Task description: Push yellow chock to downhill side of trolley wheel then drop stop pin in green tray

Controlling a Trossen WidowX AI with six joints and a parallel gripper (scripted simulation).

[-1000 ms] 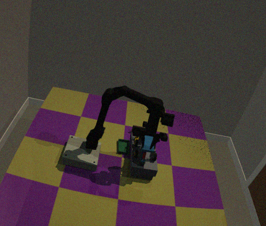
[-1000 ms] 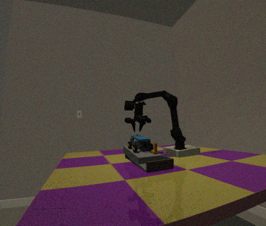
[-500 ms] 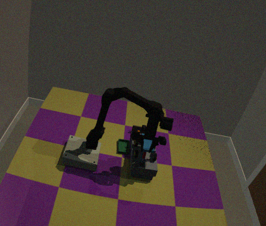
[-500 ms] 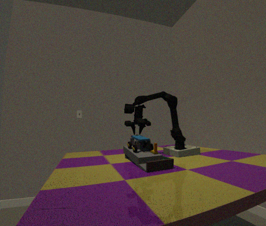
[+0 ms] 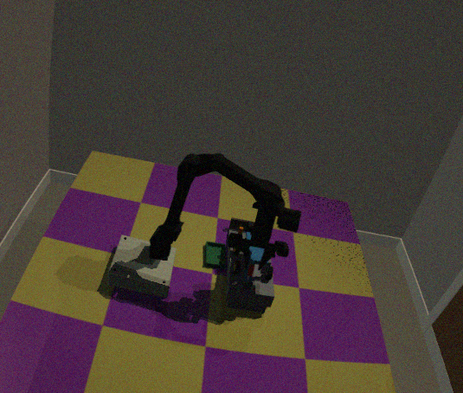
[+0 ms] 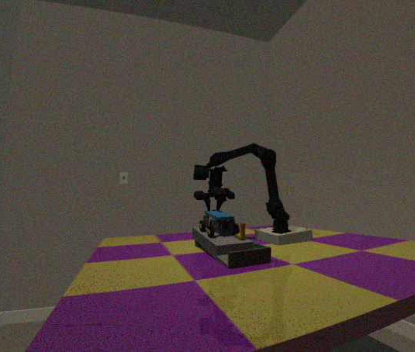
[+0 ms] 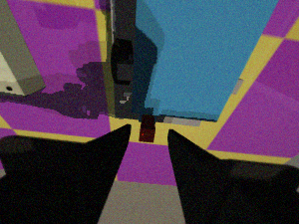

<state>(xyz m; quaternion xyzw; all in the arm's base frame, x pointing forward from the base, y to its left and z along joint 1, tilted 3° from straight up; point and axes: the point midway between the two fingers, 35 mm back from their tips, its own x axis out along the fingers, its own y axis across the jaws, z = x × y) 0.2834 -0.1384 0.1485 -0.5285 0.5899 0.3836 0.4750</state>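
My gripper tip is now 3 cm above the red-headed stop pin and 1 cm to the left of it. From my gripper tip the other things lie so: grey ramp 11 cm to the left, 11 cm below, 3 cm ahead; blue-topped trolley 10 cm to the left, 5 cm below, 3 cm ahead; yellow chock 21 cm to the left, 8 cm below.
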